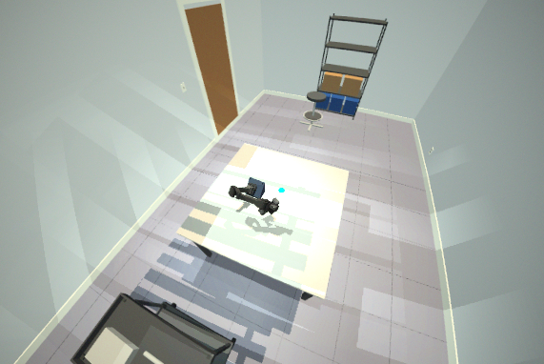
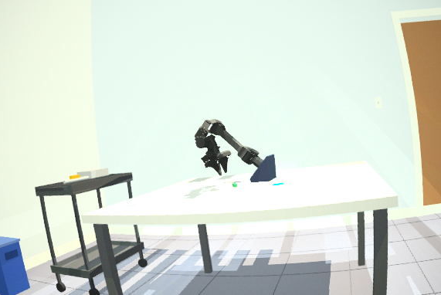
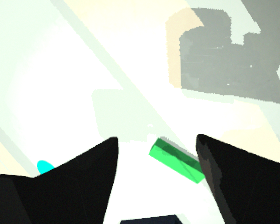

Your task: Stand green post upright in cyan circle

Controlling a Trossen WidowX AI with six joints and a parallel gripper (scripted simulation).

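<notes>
Right now the green post is 70 mm below my gripper tip, 60 mm behind it and 40 mm to the left of it. Also, from my gripper tip: cyan circle: 280 mm to the left, 80 mm below, 20 mm ahead.
</notes>
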